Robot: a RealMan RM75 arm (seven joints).
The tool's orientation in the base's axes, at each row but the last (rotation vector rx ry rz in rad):
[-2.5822, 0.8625, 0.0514]
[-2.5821, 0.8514, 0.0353]
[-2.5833, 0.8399, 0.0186]
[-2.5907, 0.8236, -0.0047]
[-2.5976, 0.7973, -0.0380]
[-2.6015, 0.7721, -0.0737]
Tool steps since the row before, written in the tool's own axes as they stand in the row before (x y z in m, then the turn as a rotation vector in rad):
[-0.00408, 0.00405, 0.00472, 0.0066, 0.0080, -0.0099]
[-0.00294, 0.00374, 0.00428, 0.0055, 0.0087, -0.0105]
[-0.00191, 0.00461, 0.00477, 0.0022, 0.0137, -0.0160]
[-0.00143, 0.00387, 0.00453, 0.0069, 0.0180, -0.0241]
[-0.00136, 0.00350, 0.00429, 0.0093, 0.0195, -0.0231]
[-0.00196, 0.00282, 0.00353, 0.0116, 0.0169, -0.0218]
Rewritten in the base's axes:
[-0.00521, 0.00127, -0.00516, -0.0003, -0.0134, 0.0050]
[-0.00409, 0.00065, -0.00488, -0.0016, -0.0136, 0.0054]
[-0.00362, -0.00040, -0.00587, -0.0078, -0.0175, 0.0089]
[-0.00273, -0.00029, -0.00548, -0.0073, -0.0265, 0.0141]
[-0.00236, -0.00022, -0.00518, -0.0060, -0.0285, 0.0123]
[-0.00250, 0.00026, -0.00424, -0.0025, -0.0273, 0.0121]

